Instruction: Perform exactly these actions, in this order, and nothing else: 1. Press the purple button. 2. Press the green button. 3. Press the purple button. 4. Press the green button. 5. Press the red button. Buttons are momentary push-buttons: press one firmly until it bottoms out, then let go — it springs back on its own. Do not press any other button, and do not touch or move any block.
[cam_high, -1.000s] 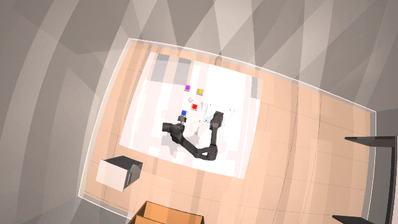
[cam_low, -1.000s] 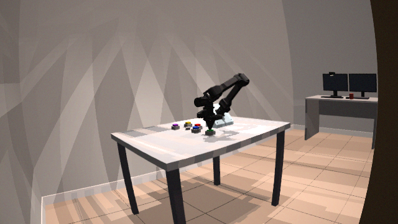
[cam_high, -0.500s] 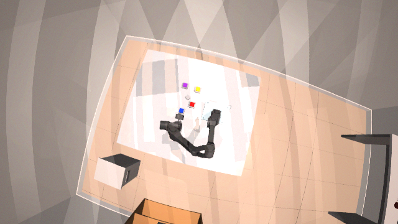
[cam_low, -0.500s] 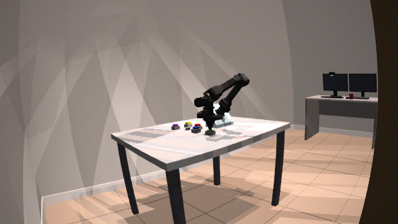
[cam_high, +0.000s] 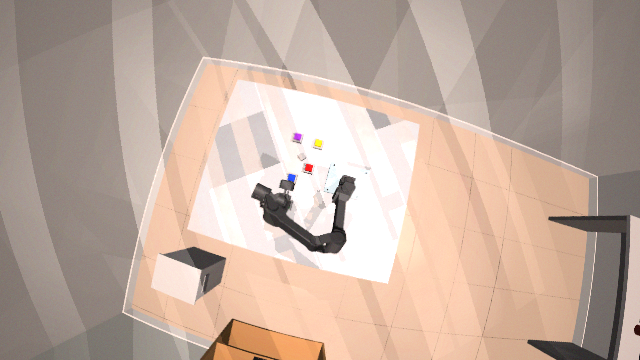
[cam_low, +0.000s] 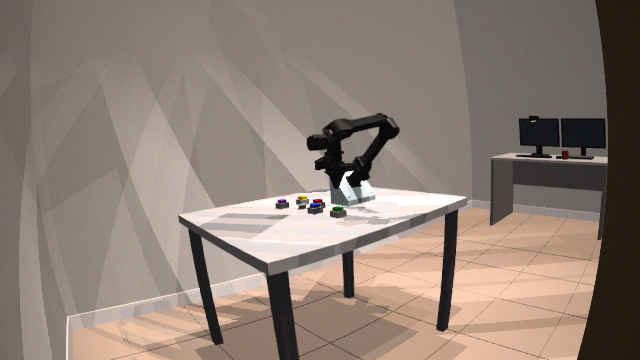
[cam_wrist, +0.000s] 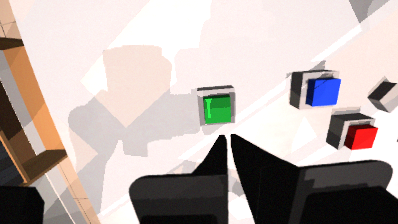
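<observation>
Now: the purple button 34 cm to the right of my gripper tip, 8 cm below it and 5 cm ahead of it. Round my gripper tip: red button 20 cm to the right, 8 cm below, 5 cm behind; then green button 8 cm below; then blue button 13 cm to the right, 8 cm below, 1 cm ahead.
</observation>
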